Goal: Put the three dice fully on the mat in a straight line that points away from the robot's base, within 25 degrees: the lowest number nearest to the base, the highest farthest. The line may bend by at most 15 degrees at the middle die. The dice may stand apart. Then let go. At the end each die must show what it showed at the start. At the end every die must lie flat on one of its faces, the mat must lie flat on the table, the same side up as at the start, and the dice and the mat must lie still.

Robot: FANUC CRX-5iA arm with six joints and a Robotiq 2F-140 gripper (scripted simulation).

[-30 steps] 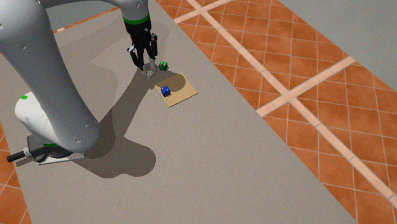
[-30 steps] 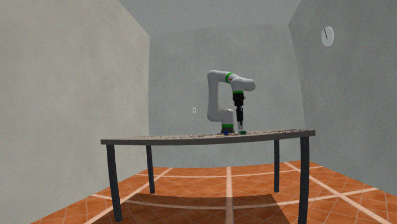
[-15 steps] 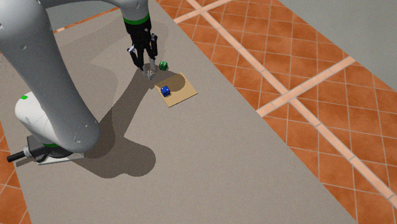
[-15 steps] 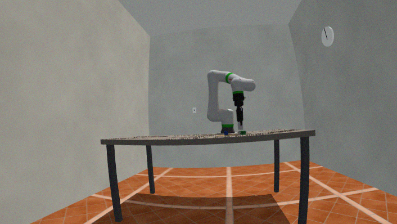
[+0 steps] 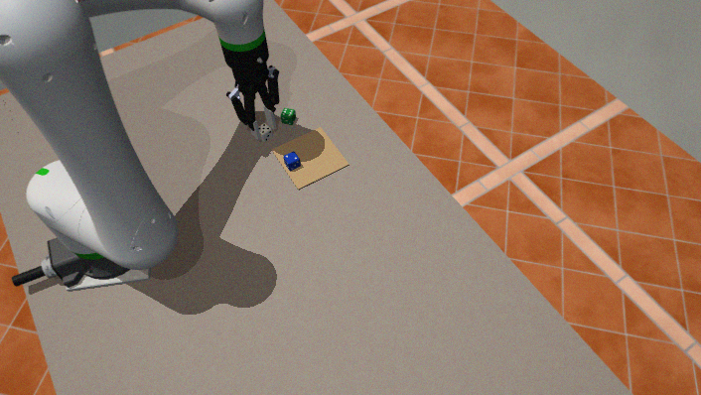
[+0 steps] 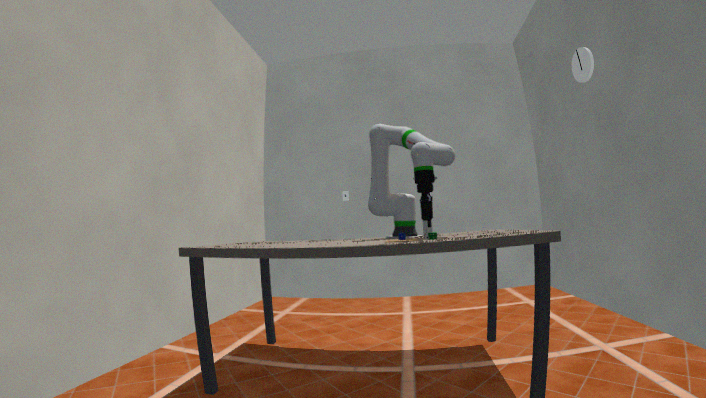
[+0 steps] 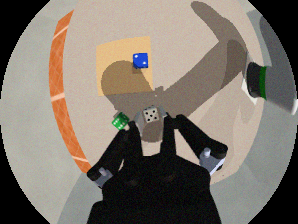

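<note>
Right now the white die is 4 cm below my hand. From my hand the other things lie so: blue die (3 cm ahead, 12 cm to the right, 3 cm below); green die (7 cm ahead, 2 cm to the left, 4 cm below); tan mat (7 cm ahead, 11 cm to the right, 5 cm below).
</note>
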